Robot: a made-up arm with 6 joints. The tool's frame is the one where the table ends. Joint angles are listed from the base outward.
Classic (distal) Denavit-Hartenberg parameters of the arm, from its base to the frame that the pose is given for. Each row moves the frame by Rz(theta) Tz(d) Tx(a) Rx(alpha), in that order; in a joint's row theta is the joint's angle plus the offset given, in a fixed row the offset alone. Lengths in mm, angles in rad.
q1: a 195.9; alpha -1.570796; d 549.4; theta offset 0
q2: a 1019.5; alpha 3.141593; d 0; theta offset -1.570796
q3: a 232.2; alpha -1.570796; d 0; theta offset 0
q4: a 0; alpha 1.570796; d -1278.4; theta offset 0
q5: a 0; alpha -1.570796; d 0; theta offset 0
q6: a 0; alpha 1.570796; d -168.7; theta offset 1.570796
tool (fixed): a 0; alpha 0; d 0; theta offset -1.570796
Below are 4 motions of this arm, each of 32 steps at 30 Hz.
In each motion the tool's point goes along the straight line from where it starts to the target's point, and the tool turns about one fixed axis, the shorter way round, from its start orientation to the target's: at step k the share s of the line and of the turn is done. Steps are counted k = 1, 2, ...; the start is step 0. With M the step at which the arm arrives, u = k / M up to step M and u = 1 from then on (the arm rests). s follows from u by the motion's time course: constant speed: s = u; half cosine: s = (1 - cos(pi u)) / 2; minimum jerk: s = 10 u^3 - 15 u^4 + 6 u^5.
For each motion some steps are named. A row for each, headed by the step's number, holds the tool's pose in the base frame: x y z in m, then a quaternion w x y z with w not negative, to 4 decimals.
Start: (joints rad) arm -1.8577 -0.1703 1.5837 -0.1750 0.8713 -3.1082
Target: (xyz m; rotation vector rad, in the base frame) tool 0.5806 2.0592 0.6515 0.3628 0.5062 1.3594
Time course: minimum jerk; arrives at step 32
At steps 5, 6, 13, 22, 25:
5: 0.1564 0.6099 2.7870 0.7292 0.1704 -0.1796 0.6380
6: 0.1647 0.6383 2.7452 0.7305 0.1705 -0.1716 0.6386
13: 0.2869 1.0558 2.1299 0.7440 0.1718 -0.0535 0.6435
22: 0.5019 1.7903 1.0477 0.7421 0.1682 0.1550 0.6300
25: 0.5485 1.9497 0.8129 0.7374 0.1664 0.1997 0.6234

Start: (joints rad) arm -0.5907 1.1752 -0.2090 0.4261 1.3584 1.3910
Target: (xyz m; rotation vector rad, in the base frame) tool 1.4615 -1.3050 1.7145 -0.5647 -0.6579 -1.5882
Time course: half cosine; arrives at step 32
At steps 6, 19, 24, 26, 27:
6: 1.4936 -0.9538 -0.1101 0.7529 -0.6468 0.0416 -0.1138
19: 1.4739 -1.1689 1.0075 0.7268 -0.4369 -0.1701 -0.5019
24: 1.4666 -1.2488 1.4227 0.6709 -0.3284 -0.2409 -0.6197
26: 1.4645 -1.2727 1.5466 0.6497 -0.2938 -0.2605 -0.6509
27: 1.4636 -1.2824 1.5969 0.6406 -0.2794 -0.2683 -0.6630

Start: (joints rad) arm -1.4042 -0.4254 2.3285 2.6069 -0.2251 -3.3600
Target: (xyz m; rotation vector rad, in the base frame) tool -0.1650 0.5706 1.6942 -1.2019 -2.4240 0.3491
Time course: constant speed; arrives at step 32
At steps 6, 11, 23, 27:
6: -0.2701 1.4350 1.7627 0.2685 -0.5148 -0.7871 0.2080
11: -0.2499 1.2688 1.7496 0.2568 -0.4997 -0.8046 0.1924
23: -0.2014 0.8698 1.7179 0.2278 -0.4615 -0.8434 0.1544
27: -0.1852 0.7368 1.7074 0.2179 -0.4482 -0.8554 0.1415

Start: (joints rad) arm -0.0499 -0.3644 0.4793 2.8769 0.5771 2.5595
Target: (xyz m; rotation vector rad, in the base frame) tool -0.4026 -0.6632 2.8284 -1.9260 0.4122 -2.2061
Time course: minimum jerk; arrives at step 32
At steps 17, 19, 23, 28, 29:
17: 0.0708 -0.3745 2.7531 0.4564 0.6634 -0.1594 0.5711
19: -0.0506 -0.4485 2.7725 0.3233 0.6817 -0.1592 0.6367
23: -0.2534 -0.5722 2.8047 0.0866 0.6781 -0.1509 0.7141
28: -0.3854 -0.6527 2.8257 0.0714 -0.6530 0.1404 -0.7407
29: -0.3950 -0.6585 2.8272 0.0828 -0.6505 0.1395 -0.7419

